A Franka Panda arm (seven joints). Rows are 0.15 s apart.
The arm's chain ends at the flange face. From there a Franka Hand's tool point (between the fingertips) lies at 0.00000 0.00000 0.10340 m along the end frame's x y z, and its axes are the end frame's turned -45 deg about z.
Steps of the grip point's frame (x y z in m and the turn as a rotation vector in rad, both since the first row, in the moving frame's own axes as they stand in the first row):
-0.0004, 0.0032, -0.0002, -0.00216, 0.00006, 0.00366
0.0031, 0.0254, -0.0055, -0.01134, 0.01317, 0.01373
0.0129, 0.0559, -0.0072, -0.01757, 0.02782, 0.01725
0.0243, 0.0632, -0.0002, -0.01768, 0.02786, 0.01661
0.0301, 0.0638, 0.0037, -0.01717, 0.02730, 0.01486
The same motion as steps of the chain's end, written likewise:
0.0018, 0.0024, -0.0002, -0.00148, 0.00157, 0.00366
0.0184, 0.0159, -0.0055, 0.00129, 0.01733, 0.01373
0.0453, 0.0311, -0.0071, 0.00725, 0.03210, 0.01725
0.0585, 0.0282, -0.0001, 0.00720, 0.03220, 0.01661
0.0631, 0.0245, 0.0038, 0.00716, 0.03145, 0.01486

